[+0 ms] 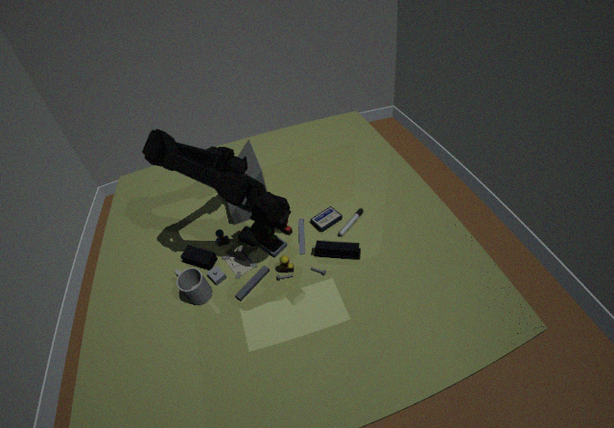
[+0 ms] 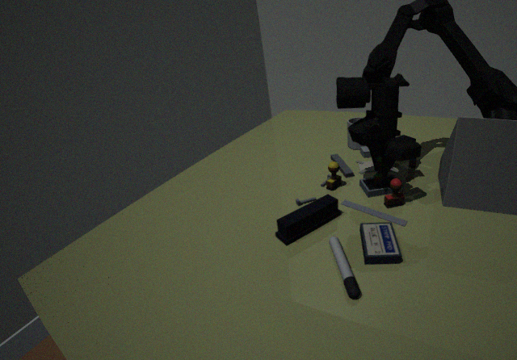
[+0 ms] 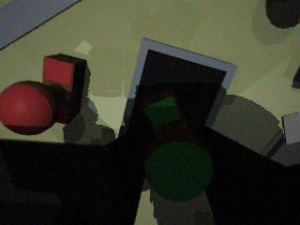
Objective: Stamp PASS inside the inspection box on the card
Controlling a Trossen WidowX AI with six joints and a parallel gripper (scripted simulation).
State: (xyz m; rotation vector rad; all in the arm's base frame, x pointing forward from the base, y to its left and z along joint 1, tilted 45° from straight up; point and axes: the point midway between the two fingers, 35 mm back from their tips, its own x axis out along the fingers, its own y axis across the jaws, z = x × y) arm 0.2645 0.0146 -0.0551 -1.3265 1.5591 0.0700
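My gripper tip is right at the green-knobbed stamp. The rest, counted from my gripper tip: ruler (10 mm behind, 100 mm to the left, 40 mm below); dark ink pad (40 mm below); red-knobbed stamp (50 mm behind, 60 mm to the left, 20 mm below).
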